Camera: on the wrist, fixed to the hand. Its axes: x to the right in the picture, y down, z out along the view.
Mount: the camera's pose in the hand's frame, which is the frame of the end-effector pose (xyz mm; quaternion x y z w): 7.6 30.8 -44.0 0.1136 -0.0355 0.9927 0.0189
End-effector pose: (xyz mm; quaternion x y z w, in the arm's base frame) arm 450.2 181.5 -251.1 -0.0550 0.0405 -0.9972 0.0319
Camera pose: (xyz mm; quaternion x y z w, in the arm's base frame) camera 439.5 153.7 -296.5 0.0074 -0.0590 0.0102 0.9982
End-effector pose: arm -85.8 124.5 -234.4 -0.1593 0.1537 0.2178 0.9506
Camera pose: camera -103.3 137.3 -284.1 -0.2653 -0.1520 -0.9359 0.1747
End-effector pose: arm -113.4 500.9 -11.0 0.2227 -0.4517 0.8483 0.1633
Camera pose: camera -144.7 521.8 -50.1 0.3956 0.1390 -0.2216 0.8804
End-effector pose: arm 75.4 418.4 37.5 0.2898 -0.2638 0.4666 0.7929
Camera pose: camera 57.6 466.1 18.8 0.1498 0.2678 -0.8156 0.4905
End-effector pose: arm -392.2 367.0 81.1 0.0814 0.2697 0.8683 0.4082
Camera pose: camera -433.6 339.0 60.0 -0.3465 -0.0084 -0.3881 0.8540
